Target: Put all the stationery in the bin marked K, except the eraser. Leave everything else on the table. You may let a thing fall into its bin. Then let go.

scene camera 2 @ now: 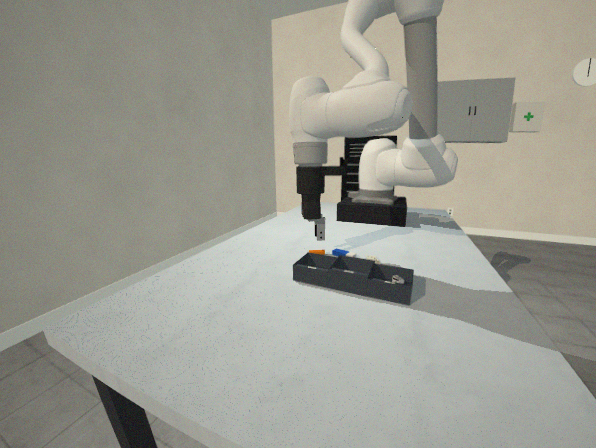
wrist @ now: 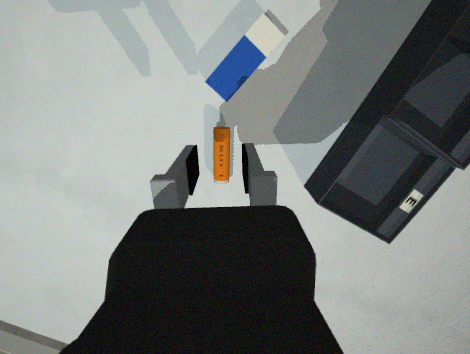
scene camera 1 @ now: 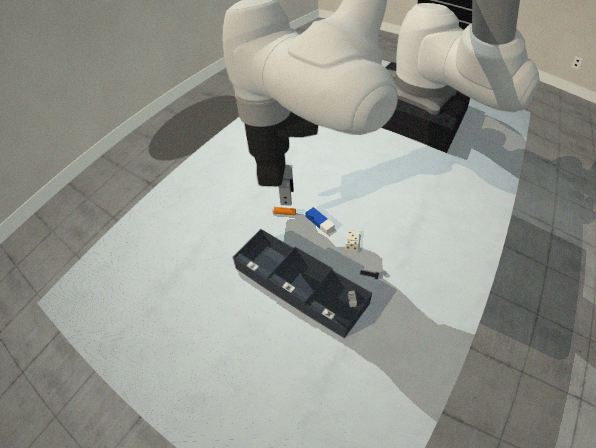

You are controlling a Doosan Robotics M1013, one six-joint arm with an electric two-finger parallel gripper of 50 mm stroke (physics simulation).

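Frame: origin at the arm's base, x left, y back, z up, level; millimetres.
Where they show: gripper, fingertip midpoint: (scene camera 2: 319, 238) (wrist: 220, 159) (scene camera 1: 287, 197); arm's base at its link origin: (scene camera 2: 375, 200) (scene camera 1: 419, 92).
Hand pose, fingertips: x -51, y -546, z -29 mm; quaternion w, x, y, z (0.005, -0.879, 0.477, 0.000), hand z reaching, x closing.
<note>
Things, the pixels of their centre, and the offset from my fingertips.
- orange cylinder at the middle of its body: (wrist: 221, 156) (scene camera 1: 283, 211) (scene camera 2: 316, 252) dx -9, dy -4, dz -44 mm
- white eraser at the middle of its body: (wrist: 243, 60) (scene camera 1: 319, 220) (scene camera 2: 344, 254) dx +67, dy +20, dz -44 mm
- dark three-compartment tray at the middle of its body: (wrist: 442, 93) (scene camera 1: 300, 280) (scene camera 2: 351, 274) dx +132, dy -126, dz -28 mm
- small grey-white item at the middle of its body: (scene camera 1: 352, 298) (scene camera 2: 398, 280) dx +228, dy -98, dz -36 mm
- cream domino at the middle of its body: (scene camera 1: 352, 241) (scene camera 2: 373, 260) dx +151, dy +17, dz -47 mm
- small black item at the middle of its body: (scene camera 1: 369, 274) dx +222, dy -30, dz -46 mm
- E label at the middle of its body: (wrist: 411, 201) dx +49, dy -161, dz -16 mm
My gripper (scene camera 1: 286, 202) (scene camera 2: 320, 237) (wrist: 220, 159) is part open and empty, pointing down above an orange cylinder (scene camera 1: 284, 211) (scene camera 2: 317, 252) (wrist: 221, 155) with small print. In the wrist view the cylinder lies lengthwise between the fingers, below them. A blue and white eraser (scene camera 1: 319, 220) (scene camera 2: 340, 252) (wrist: 236, 67) lies beside it. A dark three-compartment tray (scene camera 1: 270, 284) (scene camera 2: 350, 287) (wrist: 350, 145) stands close by. Its K label (scene camera 1: 328, 313) marks the right compartment in scene camera 1, which holds a small grey-white item (scene camera 1: 352, 298) (scene camera 2: 397, 279).
A cream domino (scene camera 1: 353, 240) (scene camera 2: 372, 259) lies between the eraser and a small black item (scene camera 1: 370, 274) near the tray's K end. The E label (wrist: 411, 201) marks the compartment nearest the orange cylinder. The robot base (scene camera 1: 425, 120) (scene camera 2: 371, 211) stands at the back of the table.
</note>
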